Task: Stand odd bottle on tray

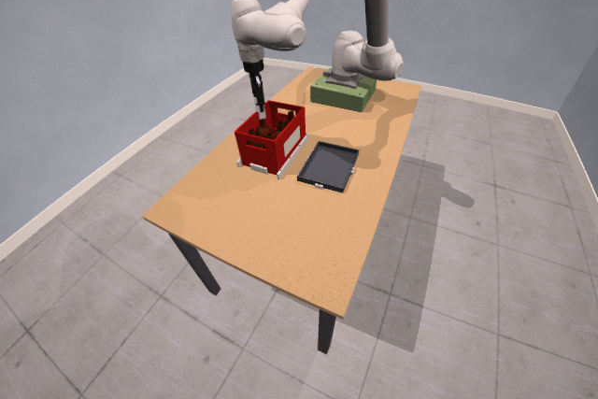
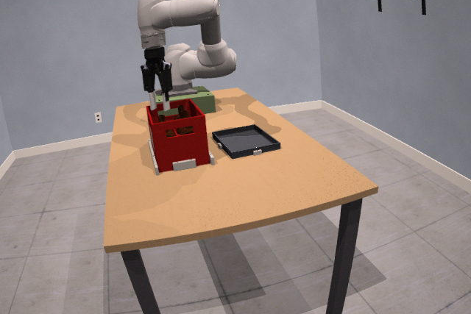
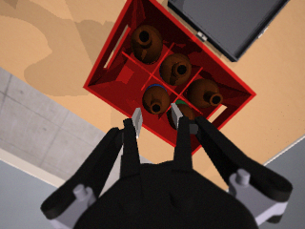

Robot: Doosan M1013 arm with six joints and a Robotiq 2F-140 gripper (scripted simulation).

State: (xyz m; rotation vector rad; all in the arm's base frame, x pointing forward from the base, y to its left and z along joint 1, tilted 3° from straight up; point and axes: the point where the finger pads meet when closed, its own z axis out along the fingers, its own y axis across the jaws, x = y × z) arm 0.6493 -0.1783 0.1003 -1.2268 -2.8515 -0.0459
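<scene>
Right now my hand is 13 cm above the red crate and 5 cm to the right of it. From my hand the other things lie so: dark grey tray (31 cm to the left, 20 cm below, 1 cm ahead); glass bottle (13 cm below, 9 cm ahead).
</scene>
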